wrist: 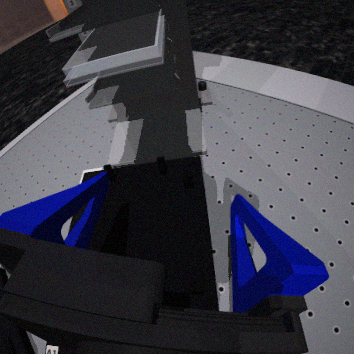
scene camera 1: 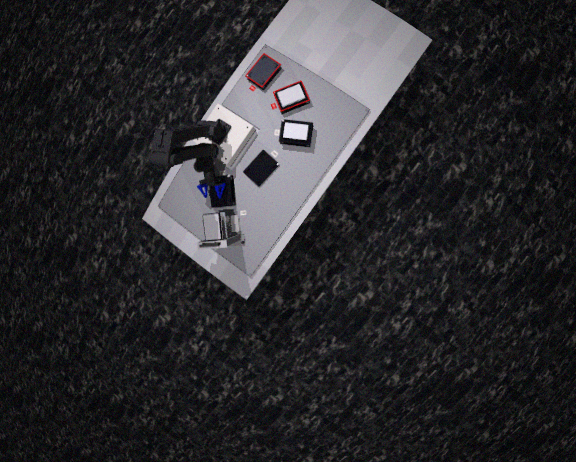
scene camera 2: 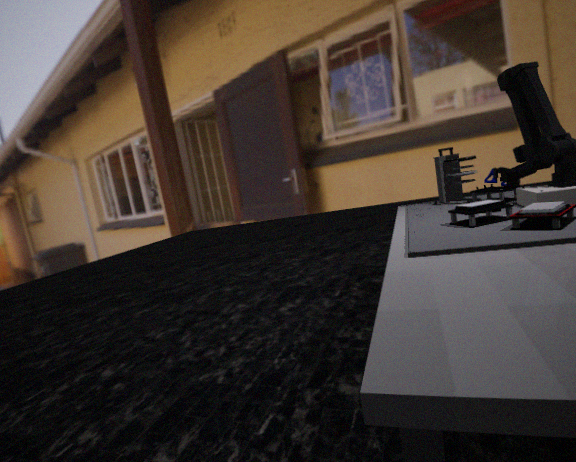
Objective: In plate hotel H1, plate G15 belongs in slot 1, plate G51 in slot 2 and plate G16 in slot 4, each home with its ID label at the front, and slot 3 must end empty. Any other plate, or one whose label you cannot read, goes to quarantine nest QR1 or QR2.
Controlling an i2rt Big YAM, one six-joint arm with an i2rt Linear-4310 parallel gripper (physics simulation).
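Frame: origin at the arm's base, x ahead, y left, z up, level; millimetres.
Seen in the pictures: gripper, fingertip midpoint: (wrist: 171, 189) (scene camera 1: 212, 198) (scene camera 2: 492, 182); arm's base, link origin: (scene camera 1: 219, 132) (scene camera 2: 566, 184).
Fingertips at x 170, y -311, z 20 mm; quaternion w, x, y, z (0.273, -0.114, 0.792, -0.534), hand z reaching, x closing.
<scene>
Pixels of each thing's top centre, then the offset from my fingertips to it. Level surfaces: height alone.
- black nest, top centre: (wrist: 122, 239) (scene camera 2: 494, 184) (scene camera 1: 219, 191) dx +8, dy +49, dz -5 mm
- second red-rimmed nest, top centre: (scene camera 1: 262, 69) dx -168, dy +723, dz -35 mm
- black flat nest, top centre: (scene camera 1: 260, 167) dx +116, dy +268, dz -63 mm
- perforated grey board, surface height: dz -81 mm
- pale table, surface height: dz -94 mm
Plate hotel H1 (scene camera 1: 231, 226) (scene camera 2: 449, 181) (wrist: 167, 120) is a grey tower with stacked shelves. A clear plate (scene camera 1: 211, 226) (wrist: 120, 61) sits in one slot; I cannot tell which slot or read its label. My gripper (scene camera 1: 211, 190) (scene camera 2: 497, 180) (wrist: 171, 189) is open and empty, over a black nest (scene camera 1: 225, 196) (wrist: 165, 215) in front of the hotel. A white-topped plate (scene camera 1: 296, 131) (scene camera 2: 480, 204) rests on a black raised nest. Another white-topped plate (scene camera 1: 292, 95) (scene camera 2: 545, 207) rests on a red-rimmed quarantine nest. A second red-rimmed nest (scene camera 1: 264, 71) has a dark surface. Plate labels are unreadable.
A black flat nest (scene camera 1: 261, 168) lies mid-table. A white box-like base (scene camera 1: 242, 131) (scene camera 2: 542, 195) stands beside the arm. The perforated grey board (scene camera 1: 320, 165) (wrist: 300, 175) lies on the pale table (scene camera 1: 370, 45) (scene camera 2: 470, 325). Small tags stand beside the nests.
</scene>
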